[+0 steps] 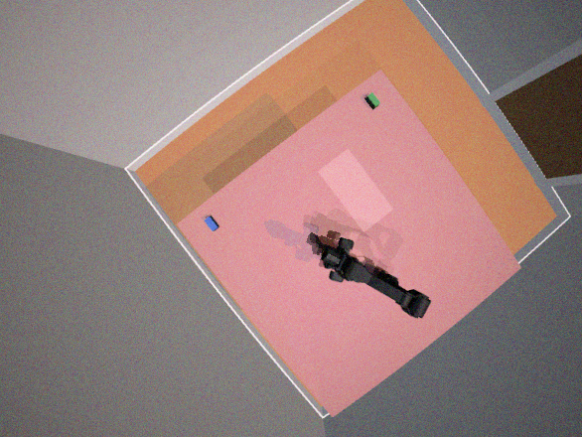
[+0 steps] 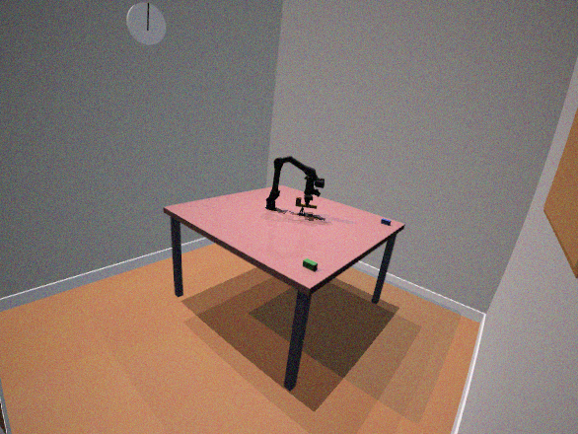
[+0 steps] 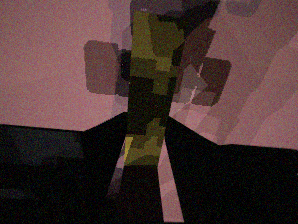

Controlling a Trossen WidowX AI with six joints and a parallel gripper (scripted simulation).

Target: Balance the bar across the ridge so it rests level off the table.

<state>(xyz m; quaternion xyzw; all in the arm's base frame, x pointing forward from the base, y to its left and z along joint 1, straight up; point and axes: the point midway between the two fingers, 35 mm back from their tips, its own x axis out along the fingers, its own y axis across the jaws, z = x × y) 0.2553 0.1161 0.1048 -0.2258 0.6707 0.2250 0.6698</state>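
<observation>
The dark ridge lies 20 mm behind my gripper tip, 20 mm to the right of it and 40 mm below it. Also, from my gripper tip: green block 480 mm ahead, 620 mm to the right, 50 mm below; blue block 480 mm ahead, 380 mm to the left, 50 mm below.
</observation>
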